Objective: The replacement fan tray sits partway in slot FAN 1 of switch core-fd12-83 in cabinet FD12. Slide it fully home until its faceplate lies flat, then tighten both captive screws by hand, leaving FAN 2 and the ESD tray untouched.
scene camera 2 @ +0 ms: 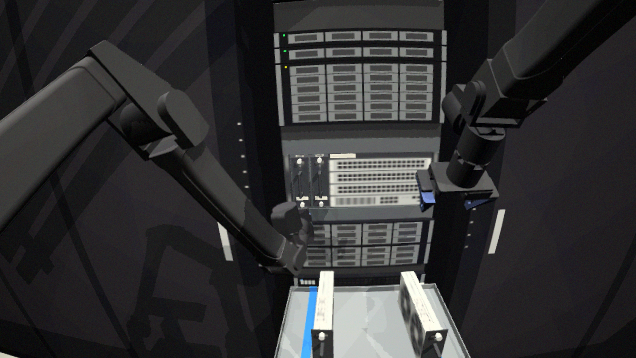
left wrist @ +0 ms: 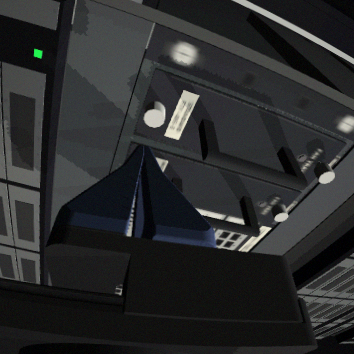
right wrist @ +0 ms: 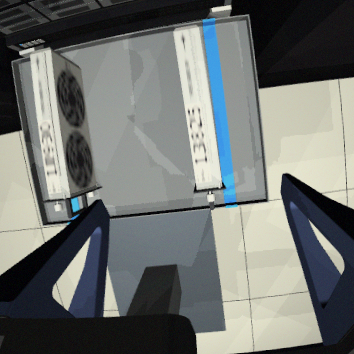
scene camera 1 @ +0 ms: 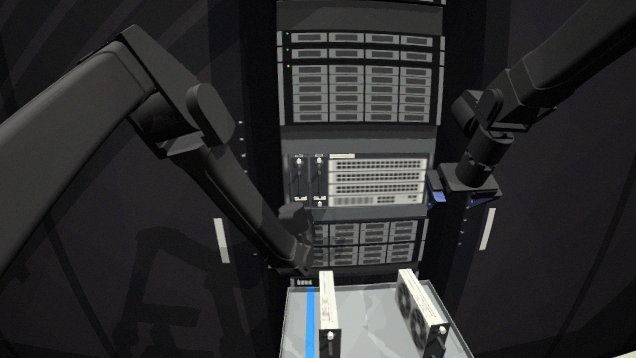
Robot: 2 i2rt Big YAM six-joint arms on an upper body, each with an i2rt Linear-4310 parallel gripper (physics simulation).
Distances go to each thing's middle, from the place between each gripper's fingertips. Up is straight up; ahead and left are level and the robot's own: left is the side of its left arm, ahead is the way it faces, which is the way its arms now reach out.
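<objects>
The fan tray [scene camera 1: 319, 165] sits 17 cm ahead of my left hand, 6 cm to the right of it and 8 cm above it. As for the FAN 2 slot [left wrist: 125, 136], it is 19 cm ahead of my left hand, 5 cm to the right of it and 8 cm above it.
From my right hand, the fan tray is 42 cm ahead, 26 cm to the left and 4 cm below. The FAN 2 slot is 45 cm ahead of my right hand, and it too is 26 cm to the left of that hand and 4 cm below it. Going by its middle, the fan tray is nearer to my left hand than to my right hand.
</objects>
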